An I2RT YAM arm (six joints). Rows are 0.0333 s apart.
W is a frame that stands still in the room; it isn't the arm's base.
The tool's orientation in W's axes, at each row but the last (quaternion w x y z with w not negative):
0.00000, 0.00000, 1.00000, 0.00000
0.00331, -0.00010, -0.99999, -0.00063
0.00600, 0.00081, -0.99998, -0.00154
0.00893, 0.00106, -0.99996, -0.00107
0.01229, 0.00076, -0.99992, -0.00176
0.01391, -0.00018, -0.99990, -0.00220
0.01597, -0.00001, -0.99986, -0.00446
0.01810, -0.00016, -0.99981, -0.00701
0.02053, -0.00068, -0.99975, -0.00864
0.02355, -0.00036, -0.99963, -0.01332
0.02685, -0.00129, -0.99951, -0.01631
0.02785, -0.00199, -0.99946, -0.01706
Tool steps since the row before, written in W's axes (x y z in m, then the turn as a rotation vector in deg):
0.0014, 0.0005, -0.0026, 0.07, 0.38, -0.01
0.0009, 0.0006, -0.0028, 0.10, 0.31, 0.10
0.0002, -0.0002, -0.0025, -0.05, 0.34, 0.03
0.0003, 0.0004, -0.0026, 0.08, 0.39, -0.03
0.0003, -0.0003, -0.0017, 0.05, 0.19, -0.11
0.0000, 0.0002, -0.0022, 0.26, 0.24, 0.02
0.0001, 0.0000, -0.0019, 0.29, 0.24, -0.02
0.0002, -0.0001, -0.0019, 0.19, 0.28, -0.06
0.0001, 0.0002, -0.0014, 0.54, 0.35, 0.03
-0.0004, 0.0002, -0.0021, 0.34, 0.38, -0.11
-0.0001, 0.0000, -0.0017, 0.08, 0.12, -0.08
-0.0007, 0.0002, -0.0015, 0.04, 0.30, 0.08
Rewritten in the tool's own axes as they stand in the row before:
-0.0014, 0.0005, 0.0026, -0.07, 0.38, 0.01
-0.0009, 0.0006, 0.0028, -0.10, 0.31, -0.10
-0.0002, -0.0002, 0.0025, 0.05, 0.34, -0.03
-0.0003, 0.0004, 0.0026, -0.08, 0.39, 0.03
-0.0003, -0.0003, 0.0017, -0.05, 0.19, 0.11
-0.0001, 0.0002, 0.0022, -0.26, 0.24, -0.03
-0.0002, 0.0000, 0.0019, -0.29, 0.24, 0.01
-0.0003, -0.0001, 0.0019, -0.19, 0.28, 0.06
-0.0002, 0.0002, 0.0014, -0.54, 0.35, -0.05
0.0003, 0.0001, 0.0021, -0.34, 0.38, 0.10
0.0000, -0.0001, 0.0017, -0.08, 0.12, 0.08
0.0006, 0.0001, 0.0015, -0.03, 0.30, -0.07

